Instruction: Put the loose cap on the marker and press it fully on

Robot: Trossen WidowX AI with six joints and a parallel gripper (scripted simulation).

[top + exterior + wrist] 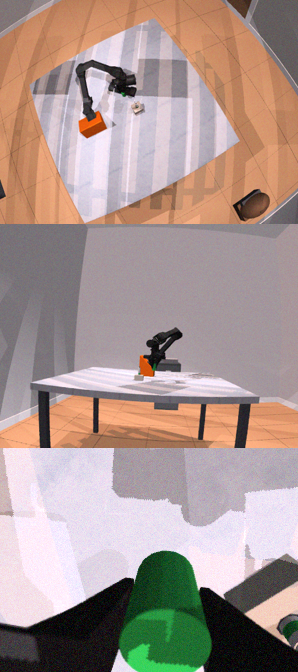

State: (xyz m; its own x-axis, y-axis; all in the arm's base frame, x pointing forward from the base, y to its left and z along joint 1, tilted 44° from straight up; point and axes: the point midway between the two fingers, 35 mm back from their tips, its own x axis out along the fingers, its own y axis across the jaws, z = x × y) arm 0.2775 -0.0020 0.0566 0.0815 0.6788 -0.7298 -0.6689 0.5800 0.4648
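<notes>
My gripper tip is now 110 mm to the left of the holder block, 70 mm above it and 30 mm short of it. Also, from my gripper tip: green marker cap: 10 mm above.
</notes>
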